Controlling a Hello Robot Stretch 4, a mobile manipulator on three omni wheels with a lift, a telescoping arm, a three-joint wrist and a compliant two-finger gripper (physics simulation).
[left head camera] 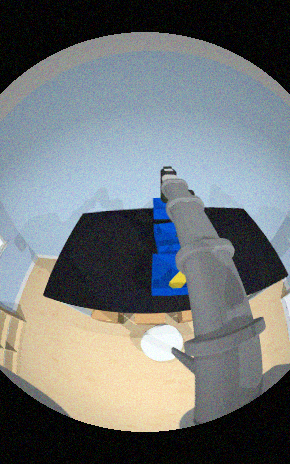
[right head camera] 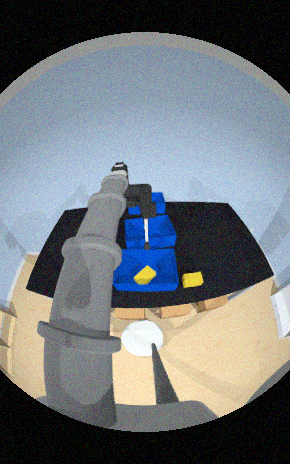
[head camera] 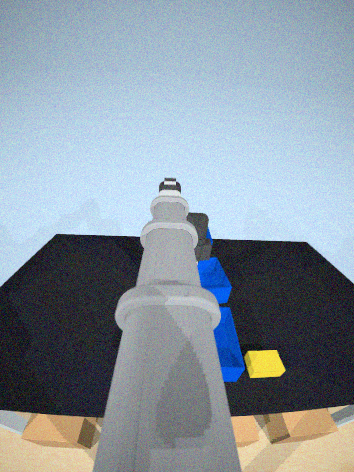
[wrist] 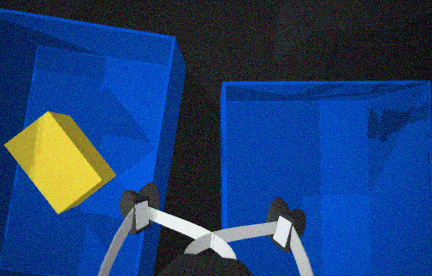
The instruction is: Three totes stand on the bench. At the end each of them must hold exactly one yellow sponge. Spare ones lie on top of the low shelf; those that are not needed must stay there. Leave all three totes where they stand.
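Places are measured from the robot's base along level axes (x ahead, y left, z up), in metres.
Where they show: gripper, fingertip midpoint: (right head camera: pixel 146 240) (wrist: pixel 213 206); robot's base, origin of the base link: (left head camera: pixel 161 341) (right head camera: pixel 142 336).
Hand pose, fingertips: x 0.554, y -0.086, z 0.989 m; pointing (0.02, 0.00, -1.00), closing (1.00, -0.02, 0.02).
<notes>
Things, the pixels of their centre, and the offset from my fingertips. Level surfaces: height alone.
- black bench, its level: 0.102 m down
- middle tote, body centre: (wrist: pixel 309 222) (head camera: pixel 190 280) (right head camera: pixel 148 232) (left head camera: pixel 177 236) 0.113 m ahead, 0.020 m right, 0.052 m down
- far tote, body centre: (head camera: pixel 185 238) (right head camera: pixel 146 202) (left head camera: pixel 169 207) 0.480 m ahead, 0.024 m right, 0.052 m down
Three blue totes stand in a row on the black bench (head camera: pixel 65 325) (left head camera: pixel 100 260) (right head camera: pixel 220 245). The near tote (head camera: pixel 232 374) (left head camera: pixel 157 291) (right head camera: pixel 150 287) (wrist: pixel 179 65) holds one yellow sponge (left head camera: pixel 178 279) (right head camera: pixel 145 275) (wrist: pixel 60 162), lying askew. The middle tote (head camera: pixel 217 295) (left head camera: pixel 167 237) (right head camera: pixel 155 241) (wrist: pixel 350 150) shows no sponge in its visible part. The far tote (head camera: pixel 209 236) (left head camera: pixel 159 210) (right head camera: pixel 159 199) is partly hidden by the wrist. Another yellow sponge (head camera: pixel 266 364) (right head camera: pixel 192 279) lies on the bench right of the near tote. My gripper (wrist: pixel 213 206) is open and empty, above the gap between near and middle totes.
The telescoping arm (head camera: pixel 172 350) (left head camera: pixel 215 300) (right head camera: pixel 85 300) reaches out over the bench and hides part of it. Tan boxes (head camera: pixel 55 429) (right head camera: pixel 175 311) show below the front edge. A white disc (left head camera: pixel 161 342) (right head camera: pixel 142 337) shows before the bench. I cannot identify the low shelf.
</notes>
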